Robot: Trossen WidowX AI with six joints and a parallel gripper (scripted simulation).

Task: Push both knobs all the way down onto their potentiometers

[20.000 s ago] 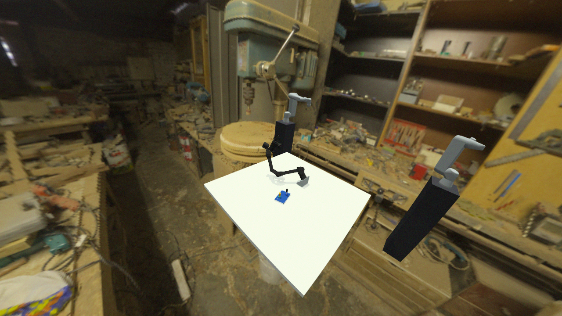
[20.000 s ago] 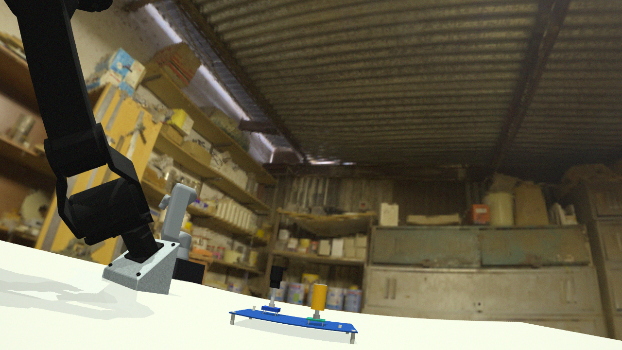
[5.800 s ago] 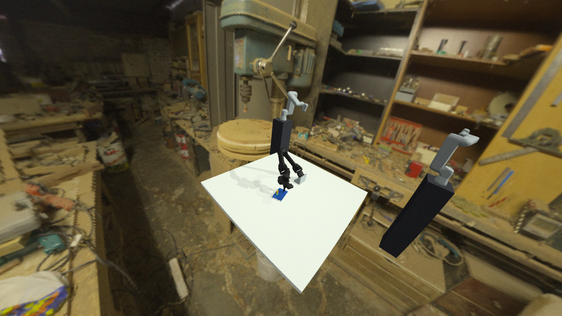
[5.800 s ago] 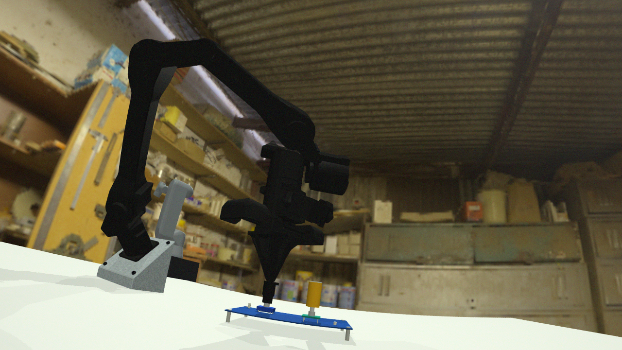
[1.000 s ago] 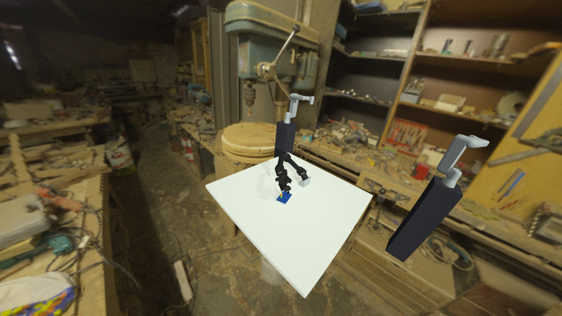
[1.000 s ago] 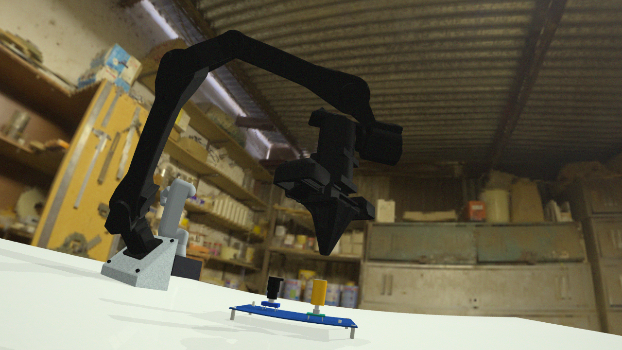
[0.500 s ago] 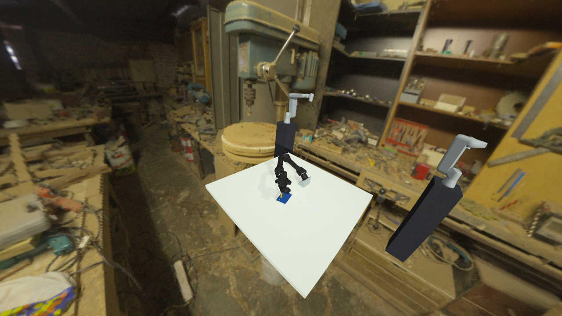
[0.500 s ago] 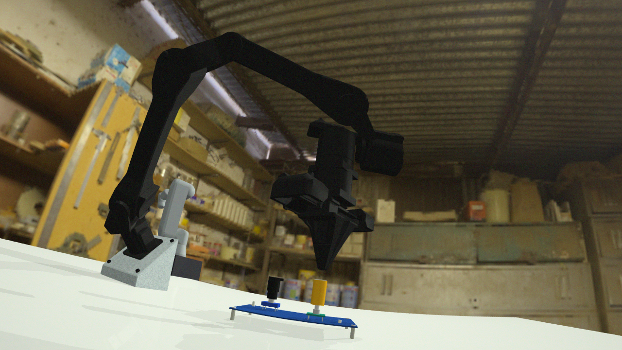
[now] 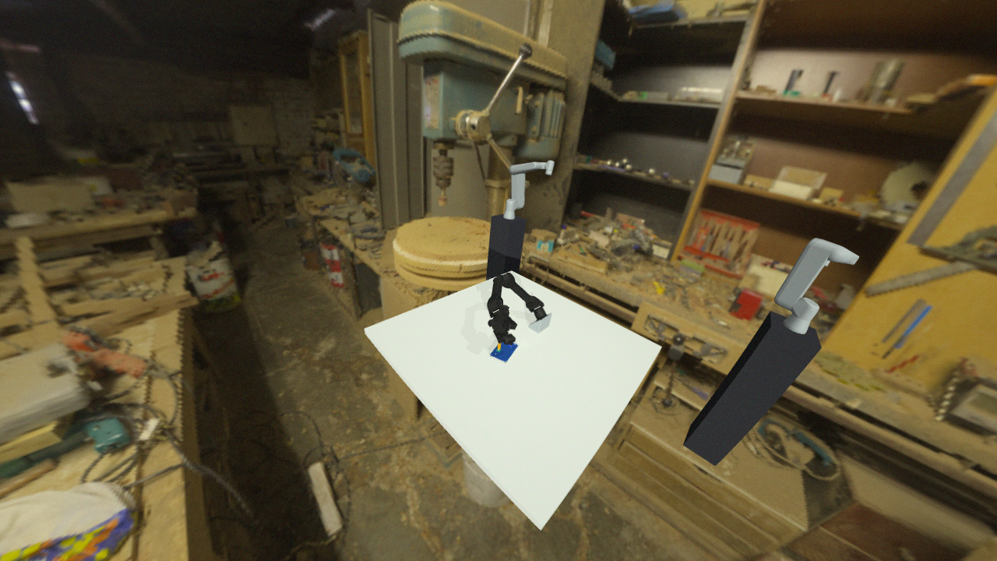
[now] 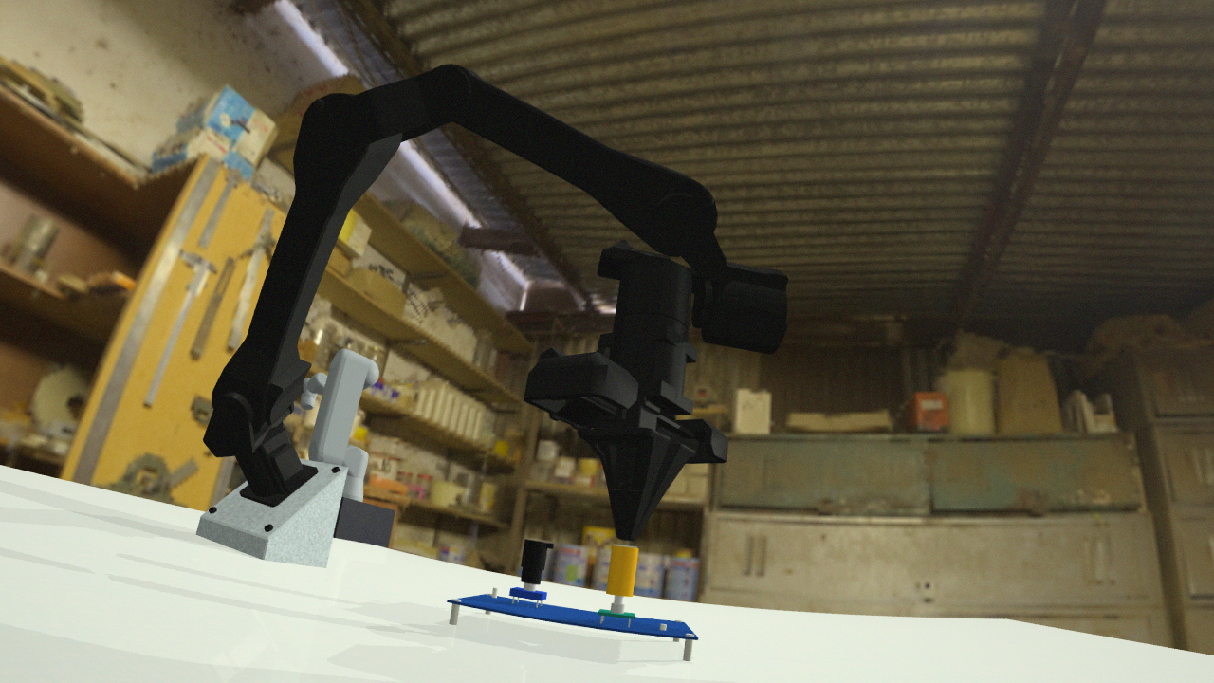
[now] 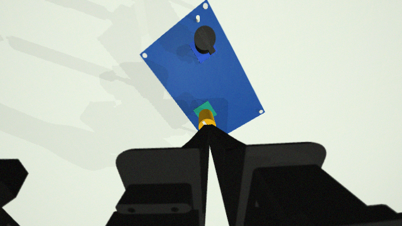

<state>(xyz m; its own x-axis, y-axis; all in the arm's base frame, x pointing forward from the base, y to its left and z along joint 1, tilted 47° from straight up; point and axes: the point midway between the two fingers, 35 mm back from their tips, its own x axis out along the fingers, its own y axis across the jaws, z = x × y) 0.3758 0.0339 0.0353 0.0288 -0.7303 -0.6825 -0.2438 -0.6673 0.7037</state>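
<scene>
My gripper tip is now 20 mm above the yellow knob. The rest, counted from my gripper tip: black knob: 80 mm behind, 20 mm to the left, 20 mm below.
</scene>
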